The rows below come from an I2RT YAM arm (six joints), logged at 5 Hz.
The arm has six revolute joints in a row. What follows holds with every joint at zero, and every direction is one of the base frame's. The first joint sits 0.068 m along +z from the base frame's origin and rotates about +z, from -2.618 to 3.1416 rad. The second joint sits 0.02 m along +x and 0.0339 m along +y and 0.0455 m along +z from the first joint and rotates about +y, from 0 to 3.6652 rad. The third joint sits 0.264 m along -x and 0.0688 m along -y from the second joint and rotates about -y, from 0 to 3.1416 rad. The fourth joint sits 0.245 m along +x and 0.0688 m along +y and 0.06 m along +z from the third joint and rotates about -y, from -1.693 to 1.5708 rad. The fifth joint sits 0.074 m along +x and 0.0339 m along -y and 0.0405 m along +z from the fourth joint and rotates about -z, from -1.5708 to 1.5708 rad. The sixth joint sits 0.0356 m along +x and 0.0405 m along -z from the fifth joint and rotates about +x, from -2.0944 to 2.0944 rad. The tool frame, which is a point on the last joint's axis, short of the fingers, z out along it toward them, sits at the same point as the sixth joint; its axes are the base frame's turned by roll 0, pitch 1.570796 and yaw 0 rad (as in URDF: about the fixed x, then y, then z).
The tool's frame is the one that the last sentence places.
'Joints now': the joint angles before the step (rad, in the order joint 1, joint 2, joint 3, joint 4, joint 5, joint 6). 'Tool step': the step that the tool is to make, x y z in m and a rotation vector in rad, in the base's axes. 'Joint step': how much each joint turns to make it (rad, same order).
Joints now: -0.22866 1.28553 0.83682 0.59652 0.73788 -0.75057
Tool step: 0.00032 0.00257 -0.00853 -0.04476 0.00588 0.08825
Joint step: -0.00005 0.00382 -0.04544 0.07855 -0.09442 -0.03898
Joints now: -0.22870 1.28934 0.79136 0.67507 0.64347 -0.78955
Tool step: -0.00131 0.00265 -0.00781 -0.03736 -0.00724 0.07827
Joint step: -0.00063 0.00094 -0.04489 0.07449 -0.08407 -0.02315
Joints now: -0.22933 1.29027 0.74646 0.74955 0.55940 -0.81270
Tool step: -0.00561 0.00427 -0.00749 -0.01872 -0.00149 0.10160
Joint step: -0.00128 -0.02368 -0.05054 0.03052 -0.10436 0.00423
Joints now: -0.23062 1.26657 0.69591 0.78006 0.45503 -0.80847
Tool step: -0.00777 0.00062 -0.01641 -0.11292 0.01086 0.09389
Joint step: -0.02071 0.00359 -0.09170 0.14538 -0.13762 -0.08908
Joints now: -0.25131 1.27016 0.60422 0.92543 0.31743 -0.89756
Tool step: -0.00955 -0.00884 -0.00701 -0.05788 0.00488 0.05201
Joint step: -0.05586 -0.01113 -0.04764 0.05475 -0.11912 -0.02722
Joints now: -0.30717 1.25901 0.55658 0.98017 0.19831 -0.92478
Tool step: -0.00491 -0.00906 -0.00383 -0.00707 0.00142 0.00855
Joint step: -0.04475 0.00100 -0.01661 0.01721 -0.05322 0.00784
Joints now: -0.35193 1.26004 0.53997 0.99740 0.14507 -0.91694
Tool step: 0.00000 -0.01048 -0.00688 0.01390 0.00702 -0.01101
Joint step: -0.03937 0.03050 -0.00464 0.02119 -0.02455 0.01775
